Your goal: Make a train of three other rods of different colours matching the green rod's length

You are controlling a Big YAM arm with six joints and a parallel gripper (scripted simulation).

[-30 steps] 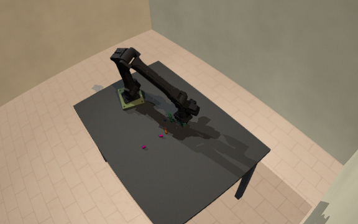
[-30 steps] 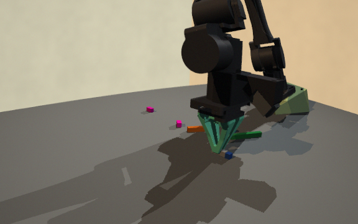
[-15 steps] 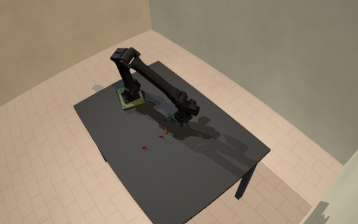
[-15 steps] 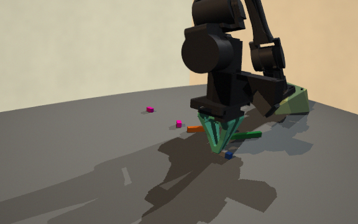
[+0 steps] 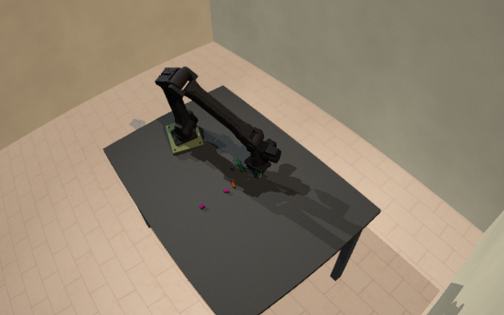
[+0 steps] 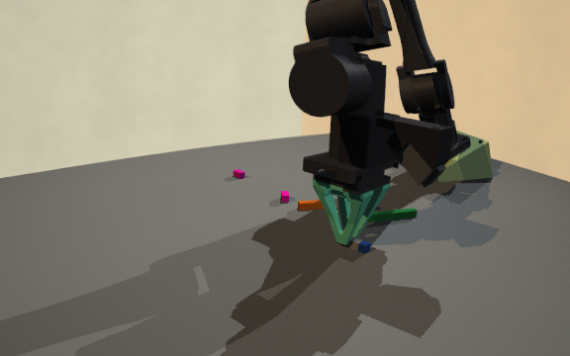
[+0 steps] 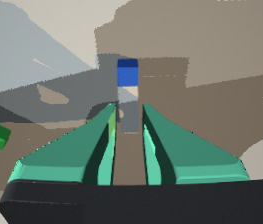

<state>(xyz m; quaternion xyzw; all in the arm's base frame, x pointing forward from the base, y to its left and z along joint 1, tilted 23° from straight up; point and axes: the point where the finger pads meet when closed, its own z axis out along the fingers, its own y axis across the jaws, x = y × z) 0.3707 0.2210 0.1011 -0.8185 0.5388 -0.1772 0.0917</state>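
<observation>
My hand is 10 mm above the grey rod. Also, from my hand: magenta rod (160 mm to the right, 10 mm below); orange rod (120 mm to the right, 20 mm behind, 10 mm below); green rod (100 mm behind, 40 mm to the right, 10 mm below).
</observation>
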